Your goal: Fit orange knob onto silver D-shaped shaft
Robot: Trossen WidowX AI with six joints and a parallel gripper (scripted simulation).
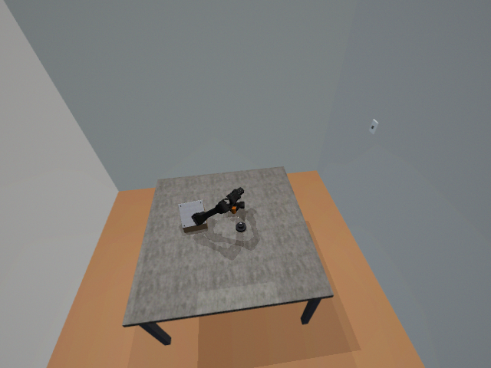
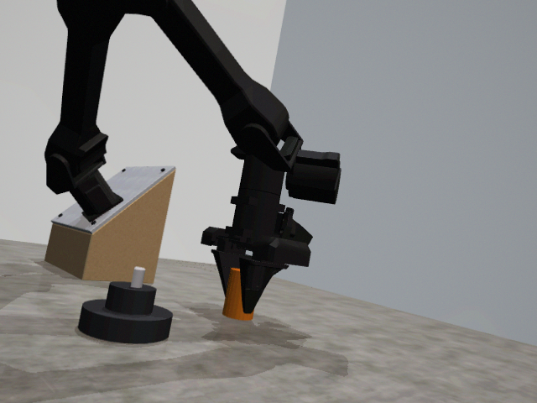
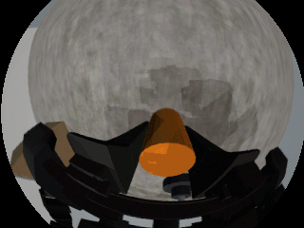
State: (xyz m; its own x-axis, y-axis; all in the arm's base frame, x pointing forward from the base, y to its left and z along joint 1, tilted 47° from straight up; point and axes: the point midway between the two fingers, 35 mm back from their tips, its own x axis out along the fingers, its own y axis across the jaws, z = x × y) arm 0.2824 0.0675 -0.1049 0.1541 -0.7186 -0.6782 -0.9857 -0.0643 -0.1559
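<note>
Now: gripper tip 30 mm below the orange knob. Also, from my gripper tip: round pedestal 160 mm to the right, 50 mm ahead, 20 mm above.
</note>
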